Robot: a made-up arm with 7 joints.
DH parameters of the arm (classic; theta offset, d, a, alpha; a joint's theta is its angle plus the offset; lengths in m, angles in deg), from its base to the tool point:
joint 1: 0 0.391 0 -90
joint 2: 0 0 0 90
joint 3: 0 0.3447 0.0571 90
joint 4: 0 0 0.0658 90
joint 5: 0 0.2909 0 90
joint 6: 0 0 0.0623 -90
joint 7: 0 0.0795 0 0
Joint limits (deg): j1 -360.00..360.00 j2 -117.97..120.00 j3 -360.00..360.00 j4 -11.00..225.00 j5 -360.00..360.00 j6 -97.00..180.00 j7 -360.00..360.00
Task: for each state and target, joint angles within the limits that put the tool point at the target. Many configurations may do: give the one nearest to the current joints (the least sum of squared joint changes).
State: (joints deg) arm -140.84 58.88 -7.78 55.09 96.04 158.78 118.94
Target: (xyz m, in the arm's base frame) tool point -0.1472 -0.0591 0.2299
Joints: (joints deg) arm -157.78 75.70 -28.53 14.68 81.93 150.51 118.94
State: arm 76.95 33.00 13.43 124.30 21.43 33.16 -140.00
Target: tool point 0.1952 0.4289 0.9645
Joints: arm 63.04 22.21 7.14 143.84 21.27 27.24 -140.00
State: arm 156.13 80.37 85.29 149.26 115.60 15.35 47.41
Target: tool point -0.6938 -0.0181 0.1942
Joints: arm 161.21 99.32 79.07 142.45 116.04 10.87 47.41
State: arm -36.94 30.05 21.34 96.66 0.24 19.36 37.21
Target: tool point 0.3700 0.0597 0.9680
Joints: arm -25.15 -1.29 33.14 109.29 -0.91 15.85 37.21
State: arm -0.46 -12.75 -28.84 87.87 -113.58 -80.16 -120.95
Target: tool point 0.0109 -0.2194 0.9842
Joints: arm -7.82 -19.95 -59.37 118.74 -97.10 -37.53 -120.95
